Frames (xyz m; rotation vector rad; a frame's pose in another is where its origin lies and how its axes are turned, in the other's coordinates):
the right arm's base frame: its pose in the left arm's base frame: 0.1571 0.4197 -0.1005 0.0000 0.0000 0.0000
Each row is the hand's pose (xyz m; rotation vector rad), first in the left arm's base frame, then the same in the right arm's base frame.
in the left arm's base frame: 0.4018 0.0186 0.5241 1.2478 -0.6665 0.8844
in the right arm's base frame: 0.2447 -0.4011 0.6246 1.2478 -0.6665 0.8844
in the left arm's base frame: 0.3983 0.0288 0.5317 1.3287 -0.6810 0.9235
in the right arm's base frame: 0.2412 -0.3909 0.6322 1.3287 -0.6810 0.9235
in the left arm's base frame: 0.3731 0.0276 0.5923 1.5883 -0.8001 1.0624
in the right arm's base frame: 0.2160 -0.3921 0.6928 1.5883 -0.8001 1.0624
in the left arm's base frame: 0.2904 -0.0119 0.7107 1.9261 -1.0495 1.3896
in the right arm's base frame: 0.1333 -0.4316 0.8112 1.9261 -1.0495 1.3896
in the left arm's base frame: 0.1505 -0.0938 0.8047 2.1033 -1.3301 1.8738
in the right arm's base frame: -0.0066 -0.5135 0.9052 2.1033 -1.3301 1.8738
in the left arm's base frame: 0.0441 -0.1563 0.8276 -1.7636 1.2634 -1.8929
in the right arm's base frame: -0.1130 -0.5760 0.9281 -1.7636 1.2634 -1.8929
